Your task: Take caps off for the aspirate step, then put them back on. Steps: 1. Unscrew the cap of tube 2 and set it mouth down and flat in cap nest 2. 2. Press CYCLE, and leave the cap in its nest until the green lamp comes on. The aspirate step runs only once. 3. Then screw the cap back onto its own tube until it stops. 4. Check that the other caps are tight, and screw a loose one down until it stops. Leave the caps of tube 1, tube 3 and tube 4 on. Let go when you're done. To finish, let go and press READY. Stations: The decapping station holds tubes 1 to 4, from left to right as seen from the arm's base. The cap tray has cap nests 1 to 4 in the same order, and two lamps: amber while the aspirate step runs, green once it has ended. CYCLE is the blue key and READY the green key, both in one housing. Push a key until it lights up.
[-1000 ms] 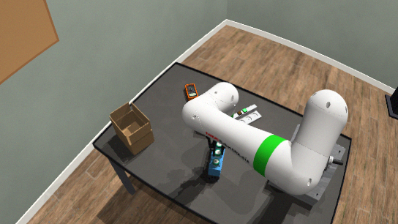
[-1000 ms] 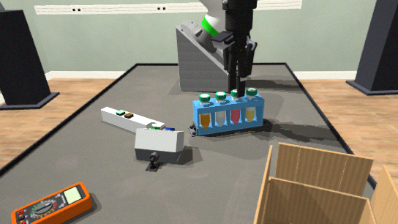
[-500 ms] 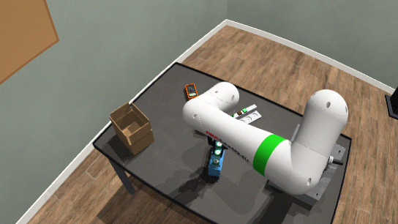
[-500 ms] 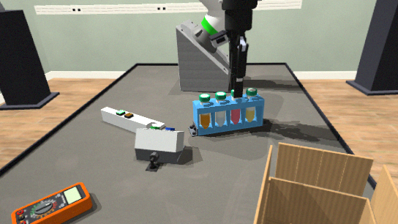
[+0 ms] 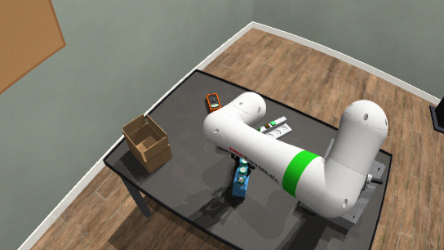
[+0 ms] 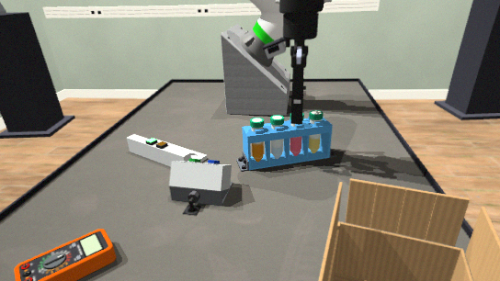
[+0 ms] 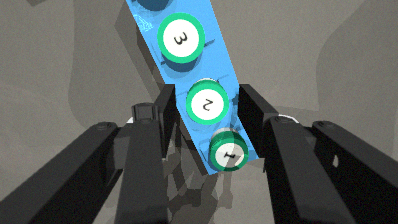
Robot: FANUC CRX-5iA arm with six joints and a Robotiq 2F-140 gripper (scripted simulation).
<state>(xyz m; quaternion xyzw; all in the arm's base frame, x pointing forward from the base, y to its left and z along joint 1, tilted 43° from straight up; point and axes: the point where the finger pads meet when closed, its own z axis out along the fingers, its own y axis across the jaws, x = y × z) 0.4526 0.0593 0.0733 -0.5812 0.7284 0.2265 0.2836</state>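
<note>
Right now my hand is 30 mm above the cap 2. Also, from my hand: cap 1: 50 mm to the left, 30 mm below, 10 mm behind; then cap 4: 100 mm to the right, 30 mm below, 20 mm ahead; then cap 3: 50 mm to the right, 30 mm below, 10 mm ahead.
</note>
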